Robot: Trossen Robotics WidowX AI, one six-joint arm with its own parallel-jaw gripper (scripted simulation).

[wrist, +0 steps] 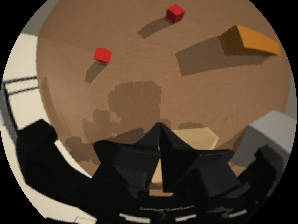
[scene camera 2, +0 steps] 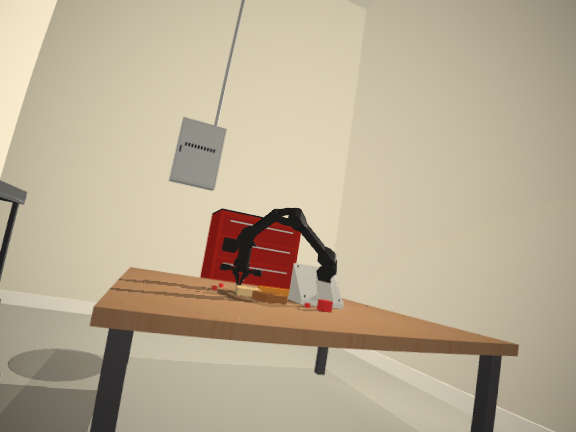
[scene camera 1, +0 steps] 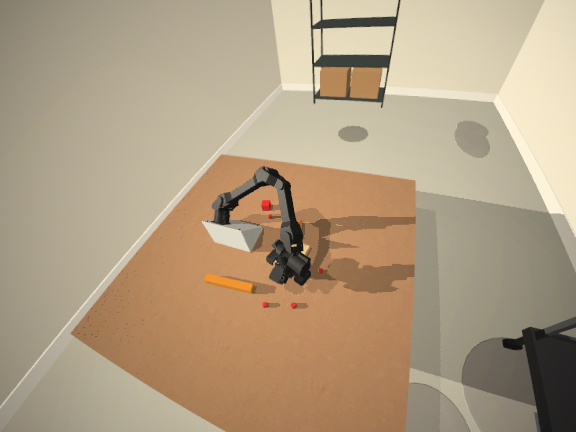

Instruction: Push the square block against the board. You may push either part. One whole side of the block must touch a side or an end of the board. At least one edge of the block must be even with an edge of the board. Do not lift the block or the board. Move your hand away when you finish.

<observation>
My gripper is shut, holding nothing. Further things: a pale wooden board and an orange bar.
</observation>
